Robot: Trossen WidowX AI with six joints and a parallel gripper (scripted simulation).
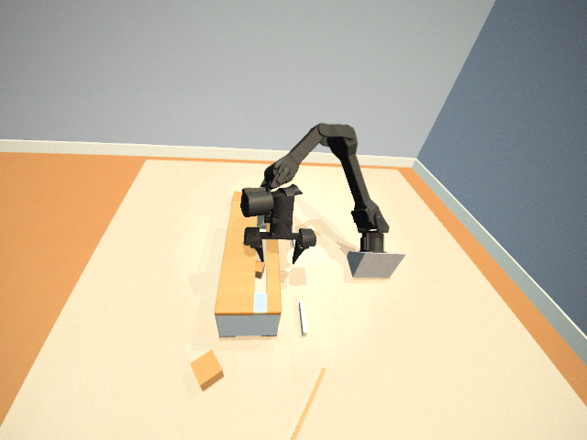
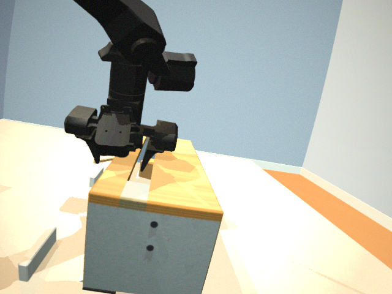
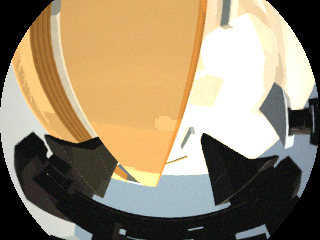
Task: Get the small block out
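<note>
Right now the long box is 30 mm ahead of my gripper tip, 30 mm to the right of it and 20 mm below it. Also, from my gripper tip: orange block: 60 mm ahead, 20 mm to the left; then thin orange stick: 50 mm behind, 320 mm to the left, 80 mm below.
</note>
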